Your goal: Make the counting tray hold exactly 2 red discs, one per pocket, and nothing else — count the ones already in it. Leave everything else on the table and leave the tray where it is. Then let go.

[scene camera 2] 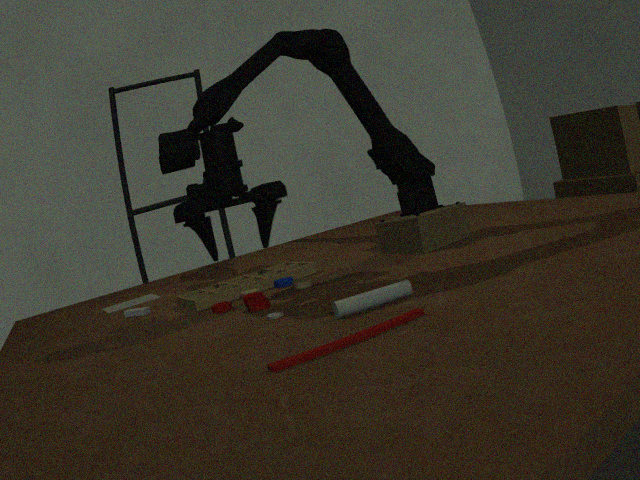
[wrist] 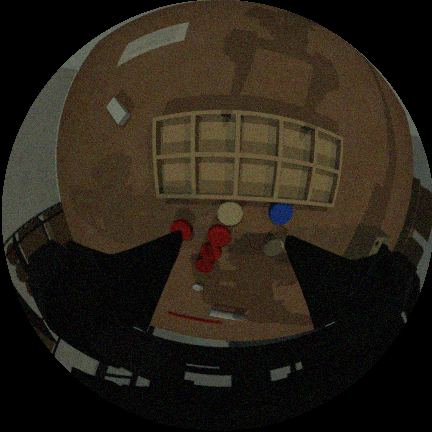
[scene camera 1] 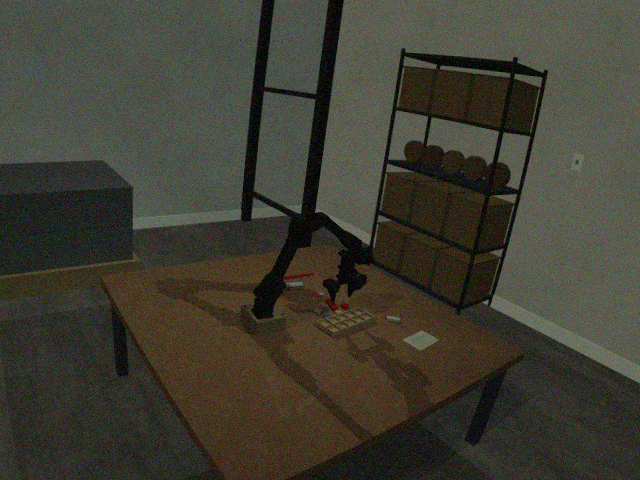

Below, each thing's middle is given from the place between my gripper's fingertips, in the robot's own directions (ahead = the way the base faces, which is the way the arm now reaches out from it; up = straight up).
Labels:
The counting tray [scene camera 2: 204, 298] is 70 mm to the right of my hand, 60 mm below it and 10 mm behind it. From my hand the other things lie so: red rod [scene camera 2: 314, 353] 380 mm to the left, 70 mm below, 10 mm ahead.

